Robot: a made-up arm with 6 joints. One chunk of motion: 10 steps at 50 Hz.
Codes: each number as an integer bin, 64 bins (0 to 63) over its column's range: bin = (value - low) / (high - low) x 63, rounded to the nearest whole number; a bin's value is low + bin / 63 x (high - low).
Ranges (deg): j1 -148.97..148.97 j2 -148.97..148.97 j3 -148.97..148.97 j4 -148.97..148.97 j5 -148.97..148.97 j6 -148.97..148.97
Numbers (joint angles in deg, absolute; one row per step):
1: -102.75 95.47 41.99 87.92 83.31 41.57
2: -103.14 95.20 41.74 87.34 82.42 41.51
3: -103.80 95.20 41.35 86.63 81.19 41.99
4: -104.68 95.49 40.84 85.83 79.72 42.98
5: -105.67 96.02 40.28 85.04 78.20 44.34
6: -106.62 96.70 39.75 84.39 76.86 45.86
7: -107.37 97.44 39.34 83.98 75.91 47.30
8: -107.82 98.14 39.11 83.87 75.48 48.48
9: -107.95 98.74 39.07 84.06 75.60 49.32
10: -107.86 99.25 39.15 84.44 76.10 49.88
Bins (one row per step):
1: 10 52 40 50 49 40
2: 10 52 40 50 49 40
3: 10 52 40 50 49 40
4: 9 52 40 50 48 41
5: 9 52 40 49 48 41
6: 9 52 40 49 48 41
7: 9 52 40 49 48 42
8: 9 52 40 49 47 42
9: 9 52 40 49 47 42
10: 9 52 40 49 48 42

